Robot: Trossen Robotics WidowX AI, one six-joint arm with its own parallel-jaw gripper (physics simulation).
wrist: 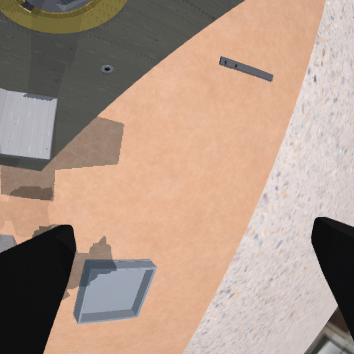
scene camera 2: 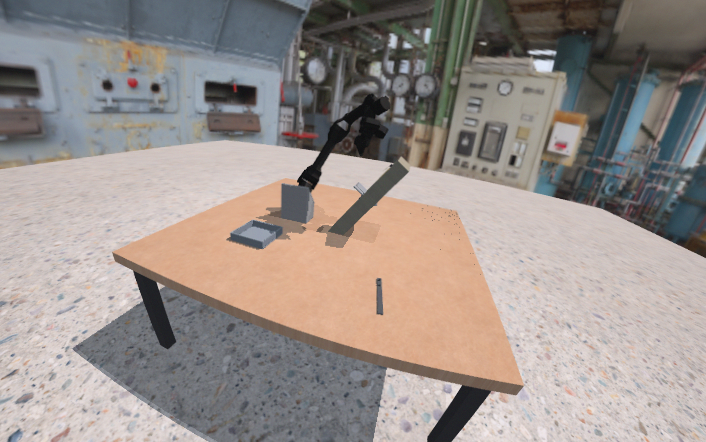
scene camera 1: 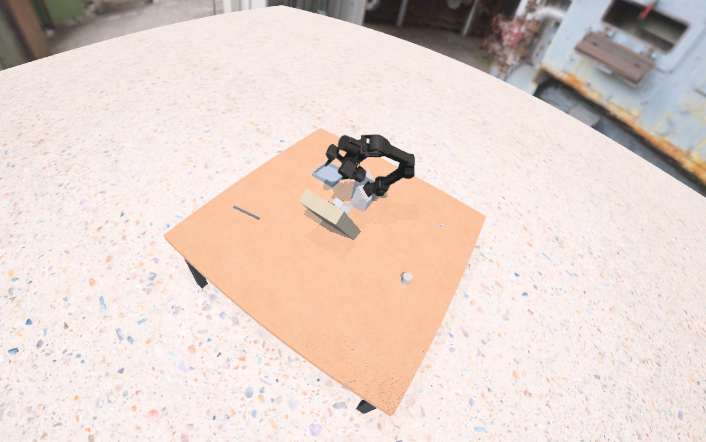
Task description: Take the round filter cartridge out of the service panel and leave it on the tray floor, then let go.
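The service panel (scene camera 1: 328, 208) (scene camera 2: 369, 197) (wrist: 75, 55) is a thick, dark olive-grey slab leaning at a steep tilt. A yellow ring (wrist: 62, 25) on its face is cut off by the top edge of the wrist view. A grey part (wrist: 55, 4) inside the ring looks like the filter cartridge, but most of it is out of view. The shallow blue-grey tray (scene camera 1: 325, 182) (scene camera 2: 247, 240) (wrist: 107, 316) lies on the table, empty, with a shadow across one corner. My gripper (wrist: 196, 235) is wide open and empty, raised above the table, apart from panel and tray.
A light grey flap (scene camera 1: 342, 205) (scene camera 2: 359, 188) (wrist: 25, 125) juts from the panel. A grey block (scene camera 1: 360, 197) (scene camera 2: 295, 203) stands by the arm's base. A dark bar (scene camera 1: 245, 212) (scene camera 2: 379, 296) (wrist: 246, 69) and a small white cylinder (scene camera 1: 406, 278) are on the table.
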